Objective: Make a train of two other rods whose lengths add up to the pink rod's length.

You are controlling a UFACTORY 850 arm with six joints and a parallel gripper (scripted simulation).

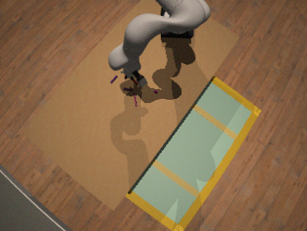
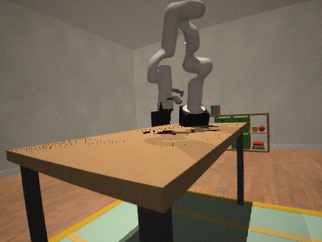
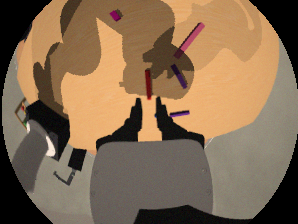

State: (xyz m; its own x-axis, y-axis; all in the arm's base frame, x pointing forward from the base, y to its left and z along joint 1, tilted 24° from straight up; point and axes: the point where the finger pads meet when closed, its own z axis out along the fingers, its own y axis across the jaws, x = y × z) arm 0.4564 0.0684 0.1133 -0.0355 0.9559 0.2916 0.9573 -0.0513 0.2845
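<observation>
Right now the red rod is 8 cm below my hand. Round my hand: magenta rod (5 cm behind, 15 cm to the left, 8 cm below); tiny blue rod (2 cm ahead, 10 cm to the right, 8 cm below); pink rod (8 cm ahead, 10 cm to the left, 8 cm below).
</observation>
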